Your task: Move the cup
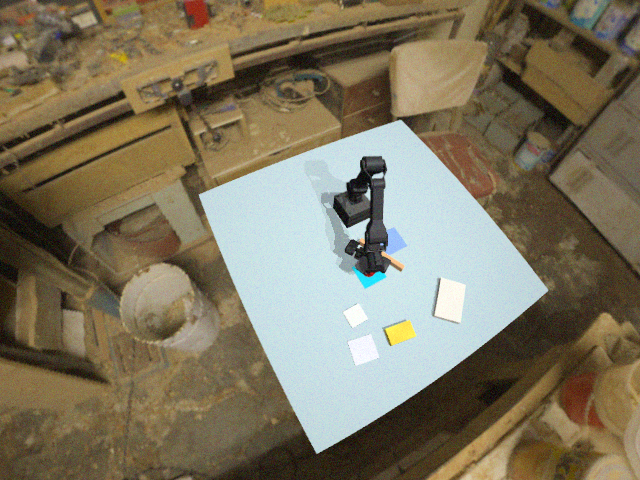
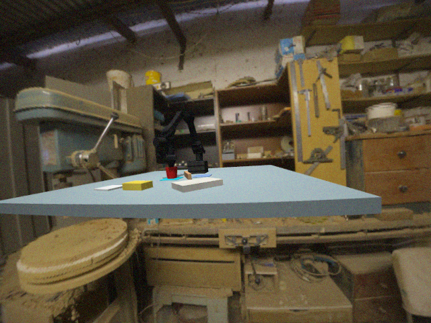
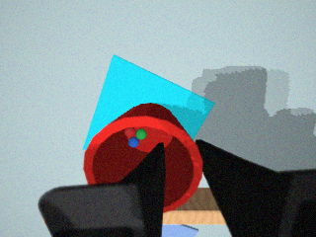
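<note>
Right now my gripper tip is 20 mm short of the red cup, 10 mm to the right of it and 10 mm above it. From my gripper tip the other things lie so: wooden bar: 100 mm to the left, 40 mm below, 10 mm behind; cyan pad: 50 mm below, 30 mm ahead, 20 mm to the left; pale blue pad: 190 mm to the left, 60 mm behind, 50 mm below.
</note>
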